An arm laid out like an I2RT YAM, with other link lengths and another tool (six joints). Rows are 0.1 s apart.
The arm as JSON. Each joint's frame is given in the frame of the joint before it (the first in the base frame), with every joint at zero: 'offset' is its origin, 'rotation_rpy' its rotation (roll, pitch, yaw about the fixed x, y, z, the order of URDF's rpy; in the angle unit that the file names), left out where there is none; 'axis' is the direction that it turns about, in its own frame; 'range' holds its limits. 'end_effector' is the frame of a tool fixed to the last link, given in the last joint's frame.
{
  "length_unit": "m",
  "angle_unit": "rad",
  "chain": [
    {
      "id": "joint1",
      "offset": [
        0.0,
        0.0,
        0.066
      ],
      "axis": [
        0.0,
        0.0,
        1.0
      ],
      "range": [
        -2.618,
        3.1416
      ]
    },
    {
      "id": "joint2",
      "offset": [
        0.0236,
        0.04,
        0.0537
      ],
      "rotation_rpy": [
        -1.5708,
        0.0,
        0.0
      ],
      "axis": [
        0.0,
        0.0,
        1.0
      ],
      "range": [
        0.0,
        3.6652
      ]
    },
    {
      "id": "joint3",
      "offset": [
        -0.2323,
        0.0,
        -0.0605
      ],
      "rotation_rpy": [
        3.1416,
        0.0,
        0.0
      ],
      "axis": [
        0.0,
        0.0,
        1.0
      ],
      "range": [
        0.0,
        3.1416
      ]
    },
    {
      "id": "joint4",
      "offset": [
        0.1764,
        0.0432,
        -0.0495
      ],
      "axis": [
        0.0,
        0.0,
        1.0
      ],
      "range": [
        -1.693,
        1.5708
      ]
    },
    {
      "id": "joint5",
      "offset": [
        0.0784,
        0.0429,
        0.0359
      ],
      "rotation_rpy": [
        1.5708,
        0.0,
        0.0
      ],
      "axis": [
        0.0,
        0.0,
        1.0
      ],
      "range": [
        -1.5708,
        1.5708
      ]
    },
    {
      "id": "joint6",
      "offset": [
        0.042,
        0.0,
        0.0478
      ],
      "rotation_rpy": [
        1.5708,
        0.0,
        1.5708
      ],
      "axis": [
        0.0,
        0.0,
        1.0
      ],
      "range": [
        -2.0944,
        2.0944
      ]
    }
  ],
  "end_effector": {
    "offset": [
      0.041,
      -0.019,
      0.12
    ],
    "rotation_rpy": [
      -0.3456,
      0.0,
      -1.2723
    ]
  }
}
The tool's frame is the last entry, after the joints.
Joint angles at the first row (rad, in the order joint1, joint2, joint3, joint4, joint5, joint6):
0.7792 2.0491 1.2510 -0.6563 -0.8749 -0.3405
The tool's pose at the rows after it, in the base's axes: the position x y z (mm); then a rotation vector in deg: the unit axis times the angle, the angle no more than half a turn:
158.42 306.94 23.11 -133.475 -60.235 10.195
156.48 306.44 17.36 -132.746 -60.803 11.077
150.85 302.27 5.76 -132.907 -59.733 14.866
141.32 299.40 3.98 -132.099 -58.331 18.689
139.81 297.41 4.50 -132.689 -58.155 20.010
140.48 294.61 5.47 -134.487 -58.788 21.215
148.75 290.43 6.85 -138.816 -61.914 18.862
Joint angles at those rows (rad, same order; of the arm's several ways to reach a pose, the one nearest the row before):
0.7876 2.0819 1.2511 -0.6678 -0.9348 -0.3443
0.7853 2.1067 1.2507 -0.6682 -0.9455 -0.3695
0.7815 2.1494 1.2465 -0.6765 -0.9630 -0.3778
0.7841 2.1620 1.2373 -0.6987 -0.9962 -0.3775
0.7845 2.1639 1.2503 -0.7307 -0.9920 -0.3786
0.7872 2.1662 1.2861 -0.7906 -0.9634 -0.3813
0.7960 2.1472 1.3281 -0.8410 -0.8703 -0.3775

